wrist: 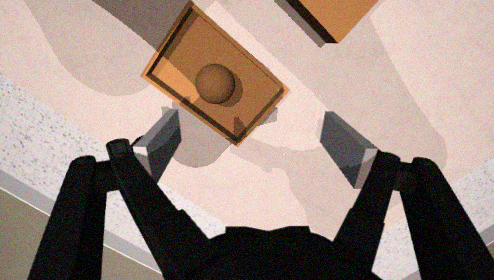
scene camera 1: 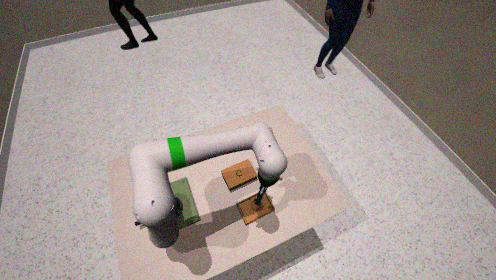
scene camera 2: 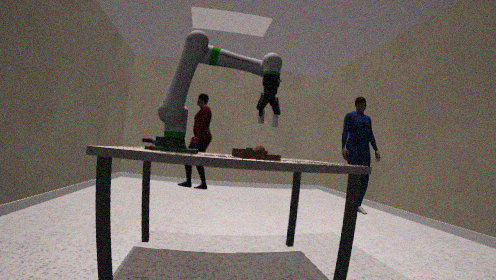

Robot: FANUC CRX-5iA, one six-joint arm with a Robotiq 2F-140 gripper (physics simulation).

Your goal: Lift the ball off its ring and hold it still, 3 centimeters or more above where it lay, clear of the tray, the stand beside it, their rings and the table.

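Frame: origin at the arm's base, x down, y right, z back, level; centimetres.
Seen in the pictures: gripper, fingertip midpoint: [wrist: 251, 125] [scene camera 2: 268, 125]; arm's base, link origin: [scene camera 2: 173, 147].
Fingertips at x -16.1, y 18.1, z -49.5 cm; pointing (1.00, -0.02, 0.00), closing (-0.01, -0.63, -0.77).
Pixels of each thing's middle, then the offset from my fingertips to it. "spot": a spot on its surface instead.
- ball, body centre: [wrist: 215, 84] [scene camera 2: 259, 151] dx +14.1, dy +2.1, dz +4.3 cm
- shallow orange-brown tray, body centre: [wrist: 217, 81] [scene camera 2: 259, 156] [scene camera 1: 255, 206] dx +16.8, dy +2.2, dz +4.3 cm
- small ring, surface spot: [scene camera 1: 239, 173] spot: dx +13.4, dy -19.5, dz +4.3 cm
The ball [scene camera 2: 259, 149] [wrist: 215, 83] is brown and rests inside the shallow orange-brown tray [scene camera 1: 248, 215] [scene camera 2: 270, 157] [wrist: 175, 75]; the ring under it is hidden. In scene camera 1 the fingers cover most of the ball. The orange stand [scene camera 1: 230, 179] [scene camera 2: 240, 151] [wrist: 340, 17] is beside the tray, with a small ring [scene camera 1: 239, 173] on its top. My gripper [scene camera 1: 258, 201] [scene camera 2: 268, 121] [wrist: 251, 125] is open and empty, pointing down well above the tray. In the wrist view the ball lies up and left of the midpoint between the fingers.
The table [scene camera 1: 320, 210] [scene camera 2: 225, 162] carries the tray, the stand and the green base plate [scene camera 1: 186, 197] under the arm's base. Arm shadows fall across the table. One person in red [scene camera 2: 202, 120] and one in blue [scene camera 1: 342, 30] [scene camera 2: 359, 130] stand beyond the table.
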